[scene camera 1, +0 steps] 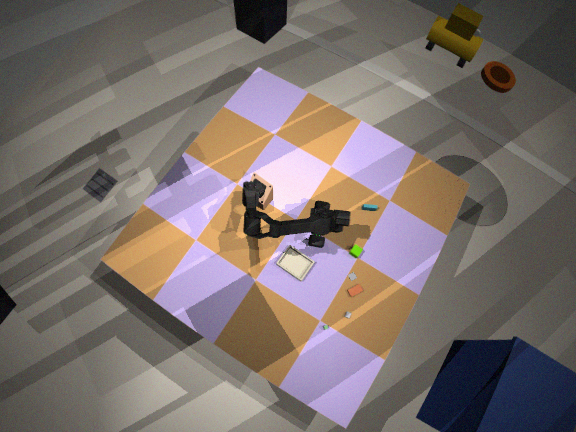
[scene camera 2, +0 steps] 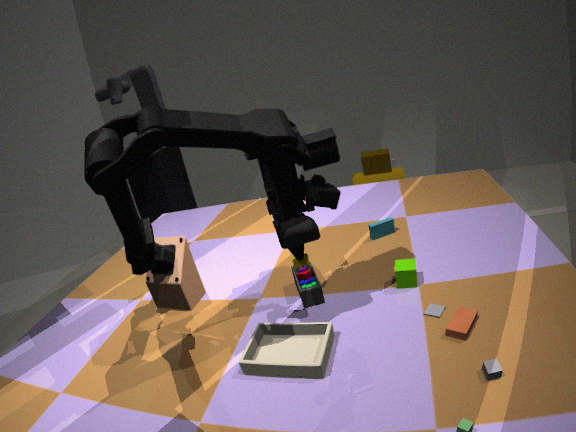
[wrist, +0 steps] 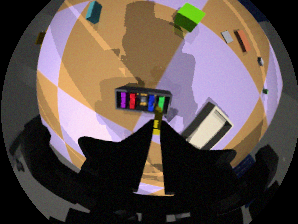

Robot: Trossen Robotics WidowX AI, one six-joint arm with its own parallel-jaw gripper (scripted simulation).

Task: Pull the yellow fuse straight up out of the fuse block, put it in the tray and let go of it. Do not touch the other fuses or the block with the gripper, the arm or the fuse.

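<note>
My gripper [scene camera 2: 299, 258] holds a yellow fuse, and the wrist view shows the gripper [wrist: 157, 123] too. There is a shallow beige tray [scene camera 2: 279, 350] here as well; I also see the tray [scene camera 1: 295, 263] from another camera, and in the wrist view I find the tray [wrist: 208, 129] once more. An orange block [scene camera 2: 464, 319] is part of the scene too.
</note>
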